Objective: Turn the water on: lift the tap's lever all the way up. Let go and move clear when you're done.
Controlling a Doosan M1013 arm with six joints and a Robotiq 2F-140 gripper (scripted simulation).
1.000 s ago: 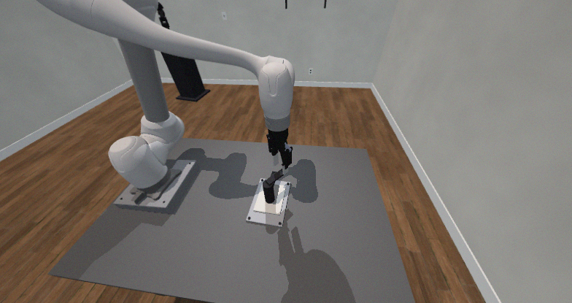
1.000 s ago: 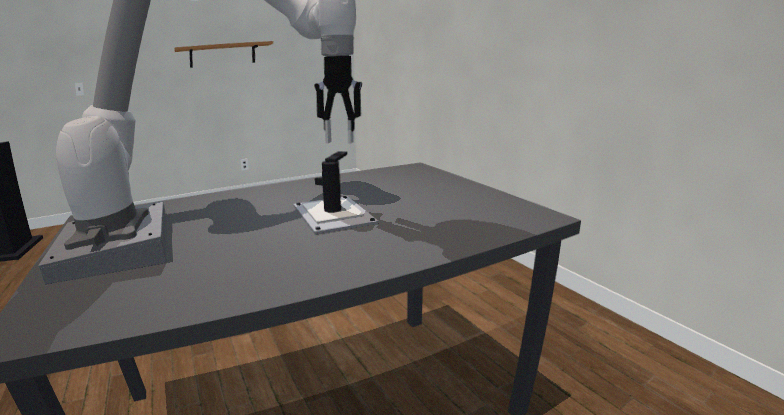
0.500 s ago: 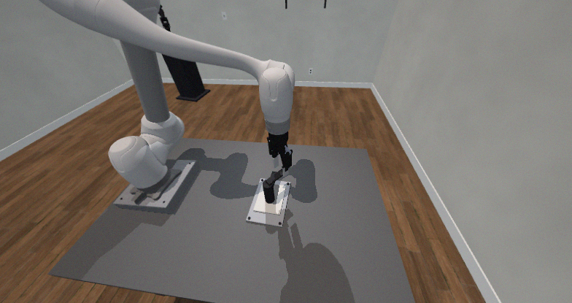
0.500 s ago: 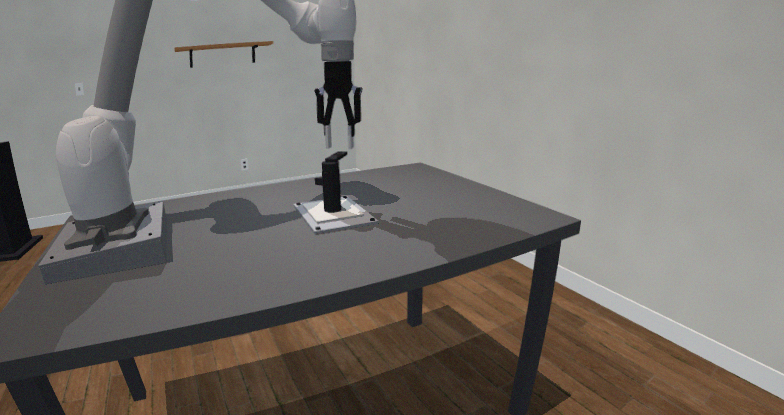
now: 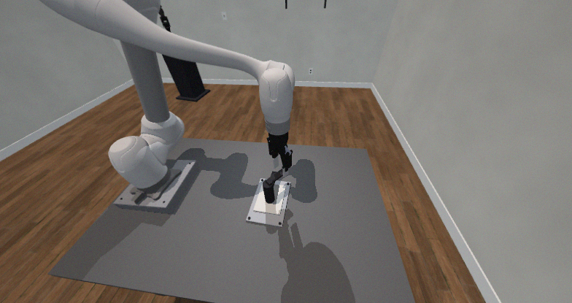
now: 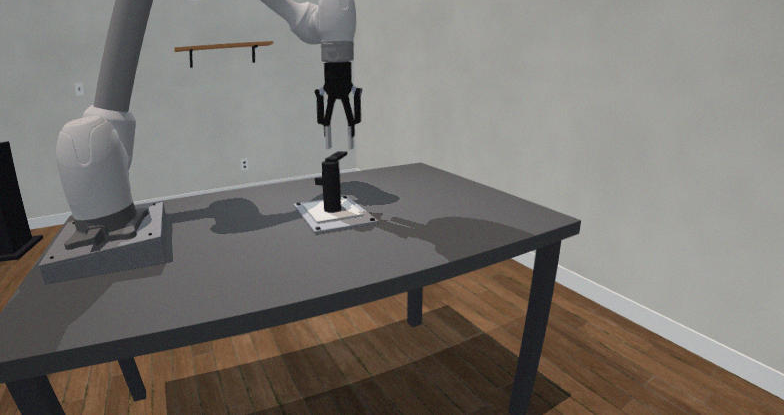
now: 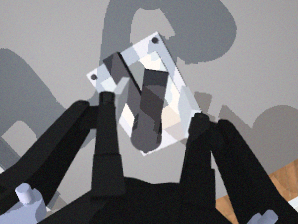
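Now: hand 2 cm past the tap lever, 2 cm to the left of it and 5 cm above it. The rest, counted from my hand: black tap: 3 cm behind, 5 cm to the right, 10 cm below.
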